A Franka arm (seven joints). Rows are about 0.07 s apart.
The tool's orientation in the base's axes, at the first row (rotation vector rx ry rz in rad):
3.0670, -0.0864, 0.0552
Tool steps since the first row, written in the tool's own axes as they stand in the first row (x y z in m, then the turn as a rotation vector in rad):
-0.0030, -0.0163, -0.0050, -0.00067, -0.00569, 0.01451
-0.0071, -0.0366, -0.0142, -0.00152, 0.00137, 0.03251
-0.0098, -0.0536, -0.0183, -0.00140, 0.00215, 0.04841
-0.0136, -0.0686, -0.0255, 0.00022, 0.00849, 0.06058
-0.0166, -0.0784, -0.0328, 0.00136, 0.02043, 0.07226
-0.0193, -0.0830, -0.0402, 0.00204, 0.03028, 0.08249
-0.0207, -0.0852, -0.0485, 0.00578, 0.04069, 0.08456
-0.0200, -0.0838, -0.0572, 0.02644, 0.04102, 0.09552
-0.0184, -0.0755, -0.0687, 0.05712, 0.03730, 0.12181
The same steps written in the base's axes. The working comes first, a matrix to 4 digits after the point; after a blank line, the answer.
The tool's axes in the first row as the columns of a matrix, in the base's axes (used below as rounded here):
0.9978, -0.0575, 0.0339
-0.0549, -0.9958, -0.0738
0.0380, 0.0718, -0.9967

-0.0022, 0.0168, 0.0037, 0.00015, 0.00463, -0.01490
-0.0055, 0.0379, 0.0113, -0.00049, -0.00368, -0.03236
-0.0073, 0.0553, 0.0140, 0.00012, -0.00564, -0.04815
-0.0105, 0.0709, 0.0200, 0.00179, -0.01294, -0.05976
-0.0132, 0.0814, 0.0264, 0.00263, -0.02575, -0.07050
-0.0158, 0.0867, 0.0334, 0.00309, -0.03635, -0.07997
-0.0174, 0.0896, 0.0414, 0.00629, -0.04708, -0.08114
-0.0171, 0.0888, 0.0502, 0.02726, -0.04935, -0.09125
-0.0163, 0.0813, 0.0624, 0.05898, -0.04927, -0.11656

